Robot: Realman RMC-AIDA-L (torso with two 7-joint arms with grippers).
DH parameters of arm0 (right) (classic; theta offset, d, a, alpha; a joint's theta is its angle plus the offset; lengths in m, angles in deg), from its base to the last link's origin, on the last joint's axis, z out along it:
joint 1: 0 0.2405 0 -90
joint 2: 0 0 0 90
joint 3: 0 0.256 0 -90
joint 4: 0 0 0 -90
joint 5: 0 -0.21 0 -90
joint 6: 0 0 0 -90
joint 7: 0 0.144 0 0
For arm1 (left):
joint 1: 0 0.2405 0 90
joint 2: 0 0 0 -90
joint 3: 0 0.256 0 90
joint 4: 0 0 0 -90
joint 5: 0 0.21 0 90
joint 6: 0 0 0 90
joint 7: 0 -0.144 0 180
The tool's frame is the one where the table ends.
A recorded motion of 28 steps. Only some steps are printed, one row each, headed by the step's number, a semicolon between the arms.
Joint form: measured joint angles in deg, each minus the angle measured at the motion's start. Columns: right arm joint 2, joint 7, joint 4, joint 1, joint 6, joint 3, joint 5; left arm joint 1, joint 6, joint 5, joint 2, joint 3, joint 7, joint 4.
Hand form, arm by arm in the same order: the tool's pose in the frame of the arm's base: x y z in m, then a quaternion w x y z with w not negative. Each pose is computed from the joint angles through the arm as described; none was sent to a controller.
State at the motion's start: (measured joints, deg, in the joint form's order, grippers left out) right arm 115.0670 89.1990 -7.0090 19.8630 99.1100 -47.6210 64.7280; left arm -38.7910 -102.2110 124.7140 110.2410 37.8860 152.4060 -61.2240
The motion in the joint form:
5: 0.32 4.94 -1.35 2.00 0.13 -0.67 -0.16; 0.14 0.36 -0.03 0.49 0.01 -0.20 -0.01
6: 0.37 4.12 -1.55 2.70 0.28 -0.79 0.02; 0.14 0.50 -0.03 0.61 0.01 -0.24 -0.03
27: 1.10 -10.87 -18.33 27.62 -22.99 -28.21 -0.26; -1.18 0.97 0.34 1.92 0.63 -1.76 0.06
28: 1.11 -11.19 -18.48 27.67 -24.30 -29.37 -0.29; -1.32 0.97 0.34 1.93 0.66 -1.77 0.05
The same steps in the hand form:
5: 0.2911 0.2793 0.0213 0.09334 -0.63963 0.47453 0.59748; -0.2052 0.3752 0.1159 0.08178 -0.80136 -0.56853 -0.16707
6: 0.2868 0.2826 0.0210 0.09163 -0.64808 0.46451 0.59651; -0.2050 0.3754 0.1153 0.08204 -0.80130 -0.56833 -0.16787
27: 0.1124 0.3965 -0.0333 0.06915 -0.90168 0.15371 0.39820; -0.1946 0.3789 0.1045 0.07418 -0.81486 -0.55062 -0.16528
28: 0.1130 0.3972 -0.0368 0.07362 -0.90597 0.15210 0.38816; -0.1936 0.3793 0.1044 0.07389 -0.81570 -0.54946 -0.16517

